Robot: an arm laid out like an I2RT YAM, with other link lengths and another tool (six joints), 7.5 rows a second.
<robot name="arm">
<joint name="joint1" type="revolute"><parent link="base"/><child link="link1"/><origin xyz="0 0 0.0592"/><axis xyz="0 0 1"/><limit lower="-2.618" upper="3.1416"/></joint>
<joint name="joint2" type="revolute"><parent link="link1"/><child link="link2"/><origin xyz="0.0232 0.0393 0.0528"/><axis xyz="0 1 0"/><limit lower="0" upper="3.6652"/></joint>
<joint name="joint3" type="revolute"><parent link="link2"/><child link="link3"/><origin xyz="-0.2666 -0.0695 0"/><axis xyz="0 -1 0"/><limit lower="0" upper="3.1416"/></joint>
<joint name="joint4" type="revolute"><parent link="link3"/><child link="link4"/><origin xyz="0.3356 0.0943 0.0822"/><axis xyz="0 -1 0"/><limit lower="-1.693" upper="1.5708"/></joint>
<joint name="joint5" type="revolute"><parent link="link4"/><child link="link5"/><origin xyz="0.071 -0.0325 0.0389"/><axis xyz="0 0 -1"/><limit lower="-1.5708" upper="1.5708"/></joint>
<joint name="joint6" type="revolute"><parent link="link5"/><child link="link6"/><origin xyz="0.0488 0 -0.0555"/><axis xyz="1 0 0"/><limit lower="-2.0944" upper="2.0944"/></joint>
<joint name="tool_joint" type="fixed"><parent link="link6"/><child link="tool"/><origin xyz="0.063 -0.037 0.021" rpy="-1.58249 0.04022 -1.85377"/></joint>
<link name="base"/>
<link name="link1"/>
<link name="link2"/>
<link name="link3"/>
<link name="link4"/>
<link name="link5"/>
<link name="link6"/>
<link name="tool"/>
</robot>
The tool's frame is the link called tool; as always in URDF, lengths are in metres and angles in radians.
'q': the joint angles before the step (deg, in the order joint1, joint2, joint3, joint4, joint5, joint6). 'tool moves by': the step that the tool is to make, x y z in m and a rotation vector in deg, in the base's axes. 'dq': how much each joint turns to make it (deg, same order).
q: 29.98 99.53 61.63 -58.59 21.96 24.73
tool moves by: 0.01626 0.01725 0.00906 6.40 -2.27 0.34
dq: -0.03 0.06 3.16 2.30 -4.38 -0.70
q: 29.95 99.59 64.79 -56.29 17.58 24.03
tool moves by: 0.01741 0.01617 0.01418 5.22 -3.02 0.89
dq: 0.03 0.00 3.28 2.17 -3.04 -0.81
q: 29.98 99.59 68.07 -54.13 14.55 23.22
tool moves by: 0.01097 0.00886 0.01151 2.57 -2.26 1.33
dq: 0.00 -0.28 1.84 1.42 -1.23 -1.25
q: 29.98 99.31 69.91 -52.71 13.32 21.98
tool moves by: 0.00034 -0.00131 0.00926 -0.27 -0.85 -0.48
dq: 0.00 -0.77 0.57 -0.83 0.72 0.39
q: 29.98 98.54 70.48 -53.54 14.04 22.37
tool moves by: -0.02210 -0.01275 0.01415 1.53 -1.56 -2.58
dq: 0.00 -6.60 -4.66 -0.48 -0.13 2.71
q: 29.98 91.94 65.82 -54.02 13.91 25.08
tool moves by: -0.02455 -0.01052 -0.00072 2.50 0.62 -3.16
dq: 0.00 -5.25 -4.88 -0.47 -1.90 3.62
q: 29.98 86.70 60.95 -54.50 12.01 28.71
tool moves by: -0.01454 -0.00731 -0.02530 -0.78 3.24 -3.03
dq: 0.00 0.79 -3.34 0.28 -0.52 3.19
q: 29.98 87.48 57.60 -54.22 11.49 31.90
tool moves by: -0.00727 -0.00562 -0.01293 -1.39 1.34 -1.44
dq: -0.02 0.59 -1.81 0.26 0.65 1.40
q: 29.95 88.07 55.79 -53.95 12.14 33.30
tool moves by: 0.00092 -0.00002 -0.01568 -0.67 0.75 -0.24
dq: -0.02 2.14 -0.72 1.84 0.22 0.21
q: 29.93 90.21 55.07 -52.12 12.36 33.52
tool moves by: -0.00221 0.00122 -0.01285 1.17 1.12 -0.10
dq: -0.11 0.97 -1.03 1.59 -1.57 0.07
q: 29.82 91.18 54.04 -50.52 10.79 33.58
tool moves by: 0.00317 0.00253 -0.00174 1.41 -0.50 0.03
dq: -0.19 0.13 0.04 1.25 -0.99 -0.18
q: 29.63 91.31 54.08 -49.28 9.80 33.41
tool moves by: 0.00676 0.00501 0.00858 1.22 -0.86 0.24
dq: -0.03 0.00 1.69 -0.30 -0.65 -0.22
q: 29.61 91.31 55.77 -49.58 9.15 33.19
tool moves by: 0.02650 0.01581 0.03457 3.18 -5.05 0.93
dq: 0.00 -0.05 5.96 0.09 -0.40 -0.90
